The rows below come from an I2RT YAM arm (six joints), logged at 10 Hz.
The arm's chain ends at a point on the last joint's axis. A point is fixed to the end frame.
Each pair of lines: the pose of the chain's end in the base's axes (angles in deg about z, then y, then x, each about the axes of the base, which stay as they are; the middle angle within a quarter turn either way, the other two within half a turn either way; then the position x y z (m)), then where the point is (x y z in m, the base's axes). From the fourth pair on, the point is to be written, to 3 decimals.
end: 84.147 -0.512 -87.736 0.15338 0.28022 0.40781
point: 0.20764 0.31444 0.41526
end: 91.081 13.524 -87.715 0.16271 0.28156 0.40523
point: 0.22404 0.30178 0.40550
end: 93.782 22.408 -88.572 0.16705 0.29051 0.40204
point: 0.23069 0.30112 0.39918
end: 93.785 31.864 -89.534 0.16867 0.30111 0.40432
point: 0.233 0.301 0.401
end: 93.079 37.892 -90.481 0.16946 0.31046 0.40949
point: 0.234 0.304 0.407
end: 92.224 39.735 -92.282 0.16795 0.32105 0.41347
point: 0.232 0.312 0.412
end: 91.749 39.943 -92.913 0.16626 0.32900 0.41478
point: 0.230 0.320 0.414
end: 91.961 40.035 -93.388 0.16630 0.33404 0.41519
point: 0.230 0.325 0.414
